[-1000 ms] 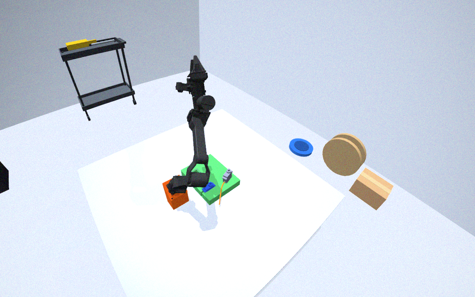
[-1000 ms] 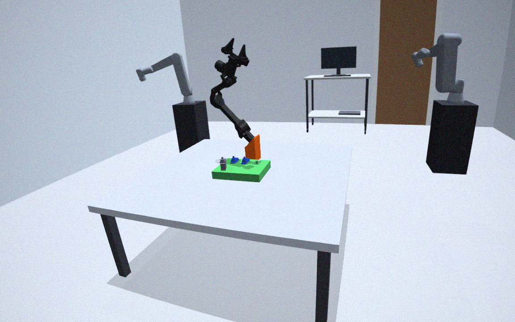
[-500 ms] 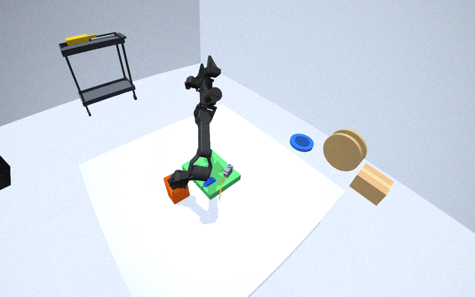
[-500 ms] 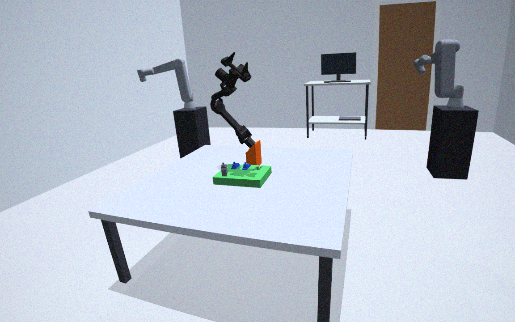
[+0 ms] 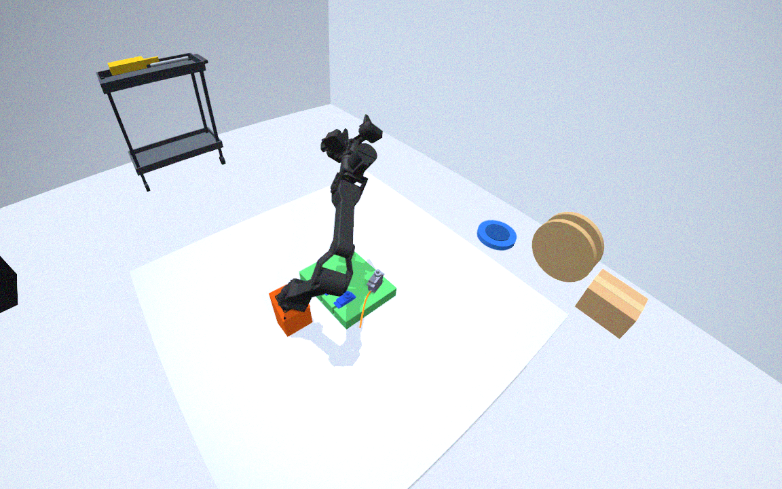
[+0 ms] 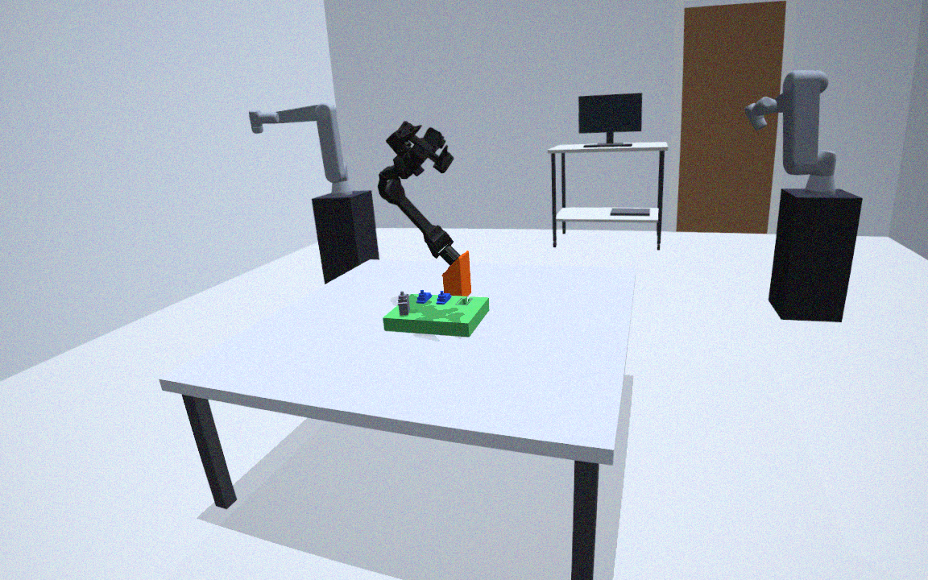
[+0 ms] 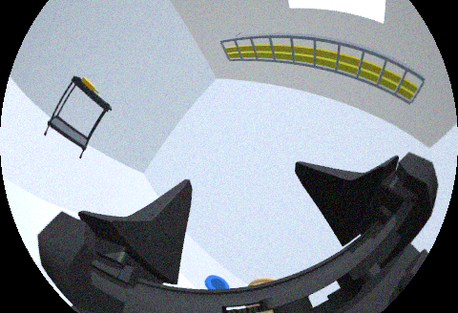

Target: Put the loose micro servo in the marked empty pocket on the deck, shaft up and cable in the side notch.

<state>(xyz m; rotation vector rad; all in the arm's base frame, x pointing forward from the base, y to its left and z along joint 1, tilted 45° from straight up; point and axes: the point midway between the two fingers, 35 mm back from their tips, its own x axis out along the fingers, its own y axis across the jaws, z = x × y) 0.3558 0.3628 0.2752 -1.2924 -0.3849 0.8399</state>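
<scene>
The green deck is 7 cm behind my gripper tip, 8 cm to the right of it and 59 cm below it.
</scene>
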